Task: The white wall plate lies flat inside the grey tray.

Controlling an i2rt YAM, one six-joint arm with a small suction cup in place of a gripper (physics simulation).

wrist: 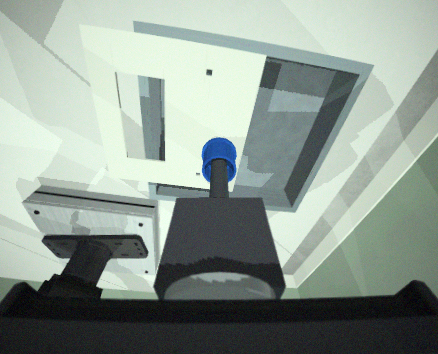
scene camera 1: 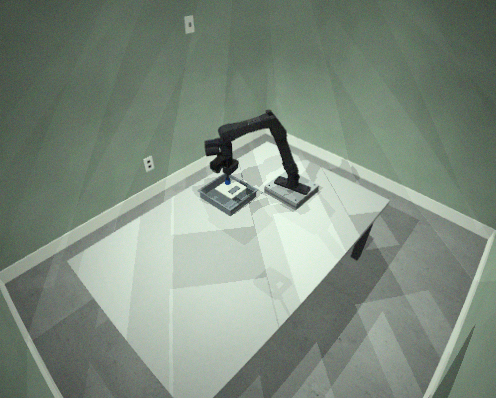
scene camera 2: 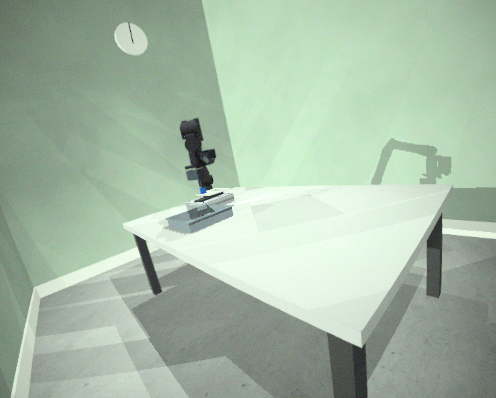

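The white wall plate [scene camera 1: 223,190] [scene camera 2: 208,201] [wrist: 200,105] has a rectangular opening and hangs level from my blue suction cup [scene camera 1: 227,182] [scene camera 2: 203,190] [wrist: 218,158], which sits near one of its edges. In the scene camera 2 view the plate is a little above the grey tray [scene camera 1: 228,209] [scene camera 2: 199,221] [wrist: 323,57], not resting in it. In the wrist view the plate covers the tray's left part and reaches out past its left rim. The tray's right part is open and empty.
The arm's grey base plate [scene camera 1: 291,195] [wrist: 112,218] stands on the white table [scene camera 1: 207,316] [scene camera 2: 306,257] right beside the tray. The table's back edge and the green walls are close behind the tray.
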